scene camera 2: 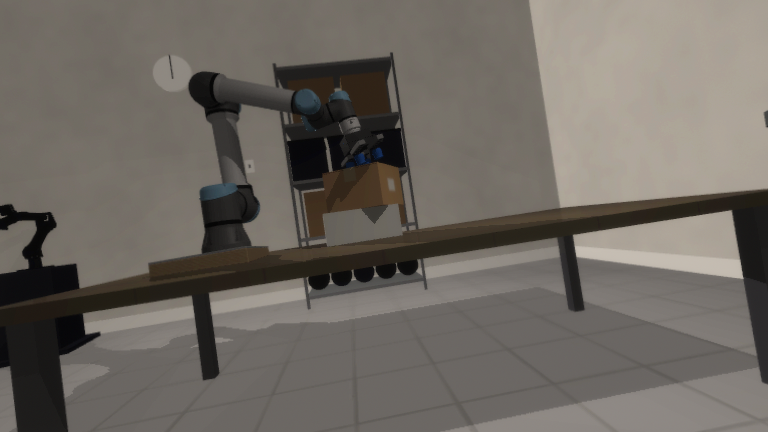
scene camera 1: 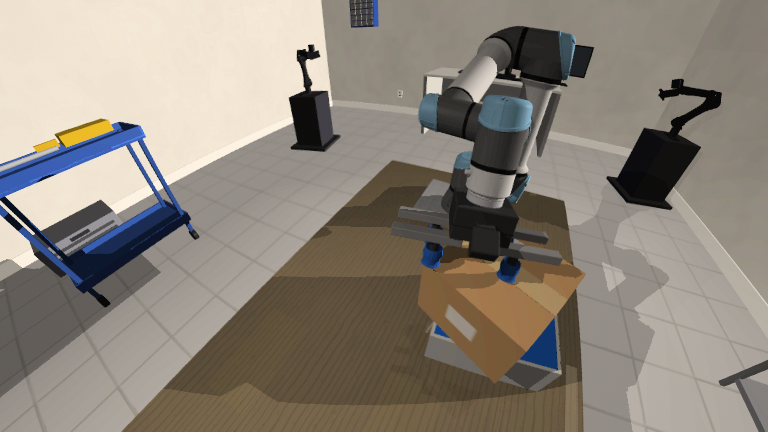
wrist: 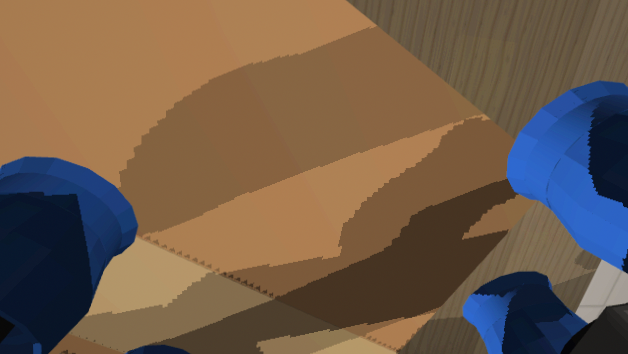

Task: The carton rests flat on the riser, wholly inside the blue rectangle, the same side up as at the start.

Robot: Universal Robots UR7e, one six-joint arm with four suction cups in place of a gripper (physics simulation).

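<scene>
The brown carton (scene camera 1: 483, 316) (scene camera 2: 365, 185) (wrist: 263, 132) sits on the grey riser (scene camera 1: 531, 375) (scene camera 2: 349, 228) near the table's right edge. It is turned askew to the blue rectangle (scene camera 1: 543, 349), and a front corner juts past the riser's edge. My gripper (scene camera 1: 470, 261) (scene camera 2: 362, 157) is over the carton's rear part, tilted, with its blue suction cups (wrist: 567, 145) at or just above the top face. I cannot tell if they touch. Suction is off and nothing is held.
The wooden table (scene camera 1: 321, 322) (scene camera 2: 537, 220) carries the riser and the arm's base. A blue cart (scene camera 1: 134, 131) stands to the left on the floor. Black pedestals with camera arms (scene camera 1: 311, 121) (scene camera 1: 655, 166) stand behind. A shelf rack (scene camera 2: 333, 67) stands behind the carton.
</scene>
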